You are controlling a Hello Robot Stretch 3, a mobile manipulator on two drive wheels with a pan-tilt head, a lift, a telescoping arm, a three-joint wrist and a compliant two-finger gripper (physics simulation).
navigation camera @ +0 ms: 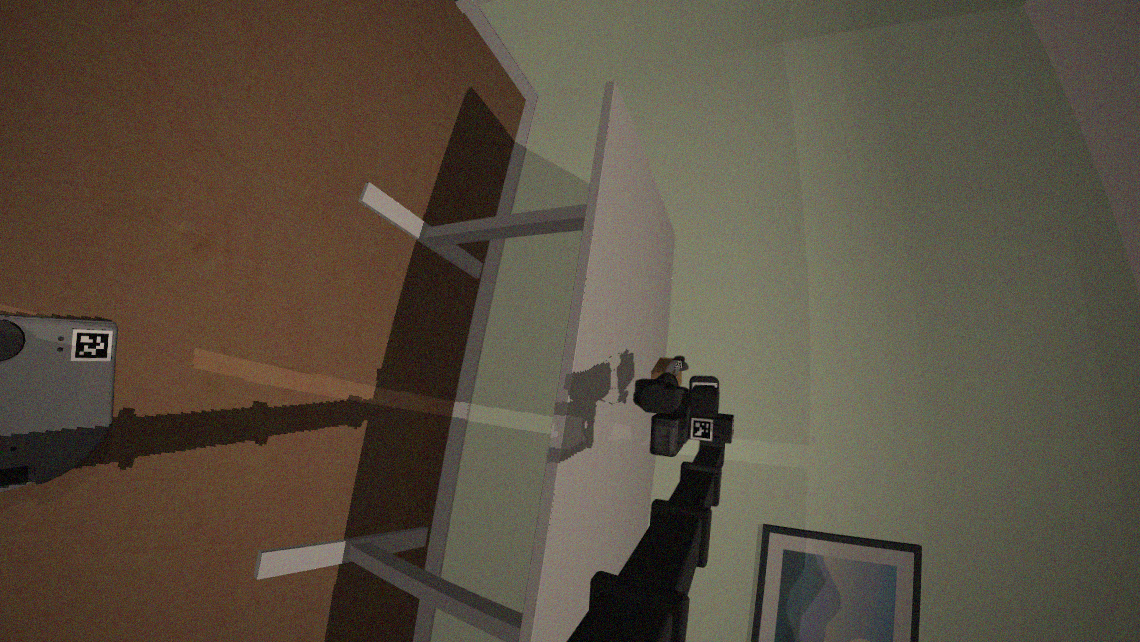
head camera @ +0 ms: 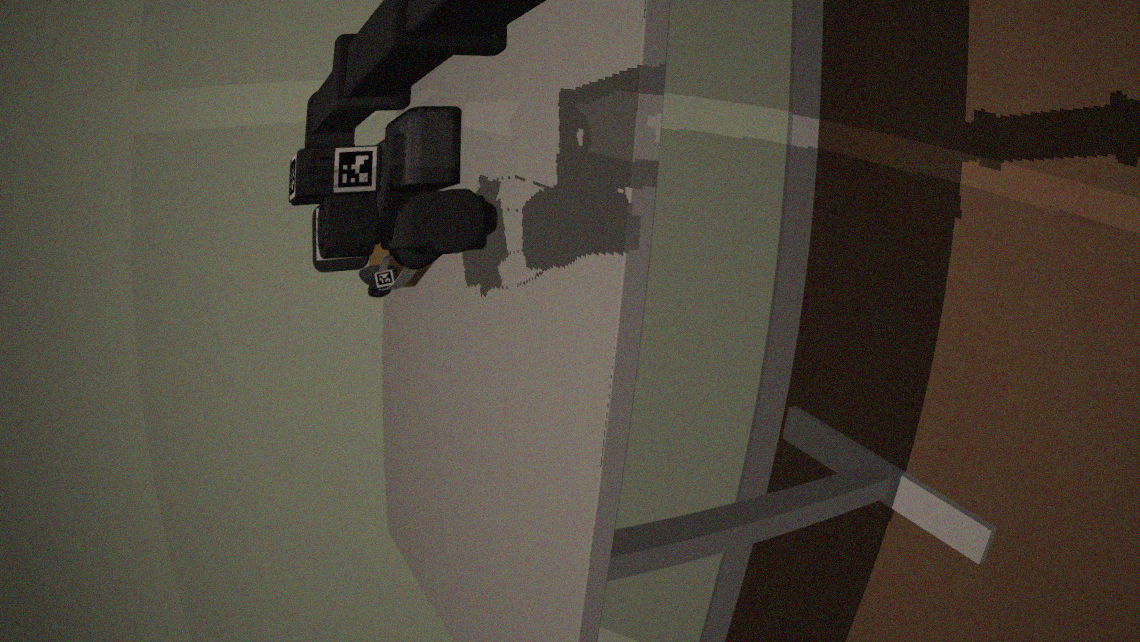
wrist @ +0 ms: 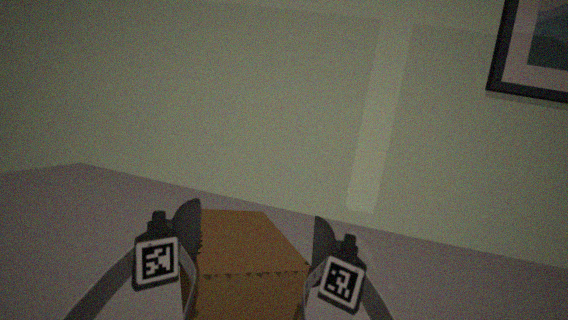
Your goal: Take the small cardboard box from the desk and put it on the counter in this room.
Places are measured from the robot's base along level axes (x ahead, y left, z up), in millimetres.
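Pixels of known places: gripper, fingertip midpoint: (navigation camera: 679,382).
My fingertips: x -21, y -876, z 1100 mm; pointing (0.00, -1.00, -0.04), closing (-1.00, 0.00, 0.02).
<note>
Behind a point stands the place of what it marks.
The small cardboard box (head camera: 379,255) {z 1096, x -4, y -866 mm} (navigation camera: 664,370) {z 1072, x 5, y -837 mm} (wrist: 252,250) is orange-brown and sits between the two fingers. My gripper (head camera: 397,274) (navigation camera: 671,367) {z 1099, x -21, y -876 mm} (wrist: 252,229) {z 1099, x -21, y -876 mm} is shut on it, with a fingertip against each side in the wrist view. Gripper and box are held above the white-grey desk (head camera: 510,398) {z 950, x 152, y -884 mm} (navigation camera: 622,239) {z 950, x 311, y -890 mm} (wrist: 100,225); their shadow lies on the desk top, apart from them. The wrist hides much of the box in the head and navigation views. The counter does not show in these views.
The desk's grey legs (head camera: 678,530) {z 560, x 450, y -1139 mm} (navigation camera: 510,224) {z 460, x 464, y -1106 mm} stand on the brown floor (head camera: 1037,358) {z 0, x 180, y -743 mm} (navigation camera: 239,159) {z 0, x 519, y -403 mm}. A green wall (head camera: 255,398) {z 1199, x 231, y -1504 mm} (navigation camera: 741,239) {z 1209, x 481, y -1563 mm} (wrist: 250,100) rises behind the desk. A framed picture (navigation camera: 837,590) {z 1542, x -643, y -1271 mm} (wrist: 550,50) hangs on it. The robot's base (navigation camera: 55,390) {z 160, x -86, y -82 mm} is at left in the navigation view.
</note>
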